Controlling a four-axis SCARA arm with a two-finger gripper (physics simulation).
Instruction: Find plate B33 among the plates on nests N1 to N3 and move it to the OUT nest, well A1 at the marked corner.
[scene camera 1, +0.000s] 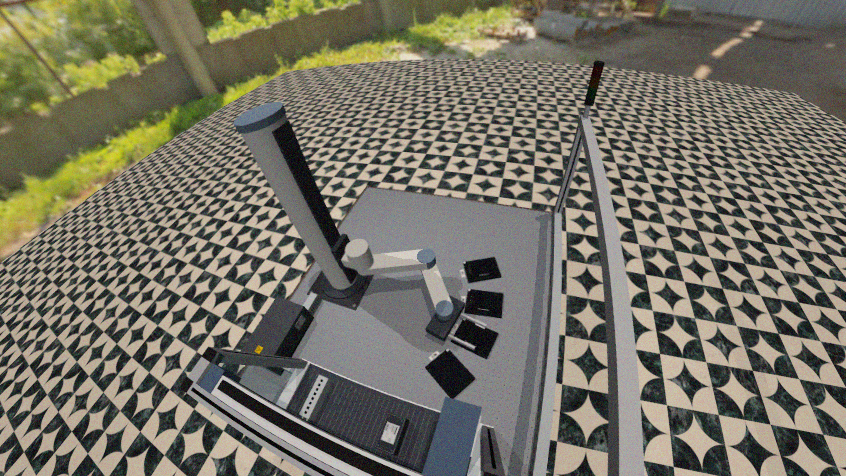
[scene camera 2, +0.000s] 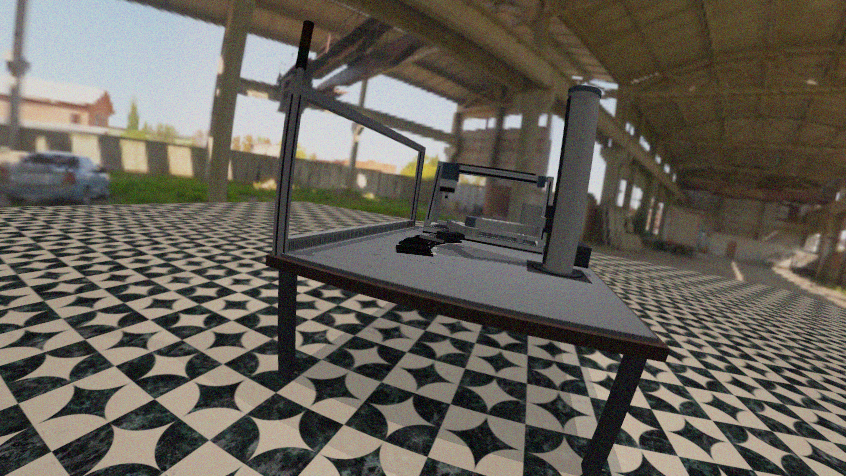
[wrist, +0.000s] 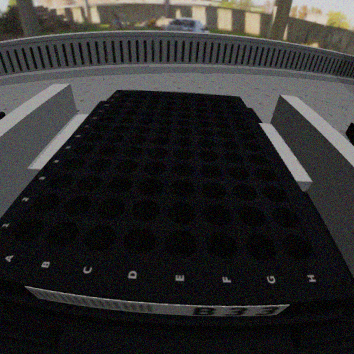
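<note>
With my gripper (scene camera 1: 480, 337) (wrist: 174, 105) I grip a black well plate (wrist: 168, 210). The plate still rests on an OUT nest (wrist: 28, 325). I can also see a slotted fence (scene camera 1: 540, 452) (scene camera 2: 295, 242) (wrist: 70, 49), as well as a black N3 nest (scene camera 1: 453, 377).
</note>
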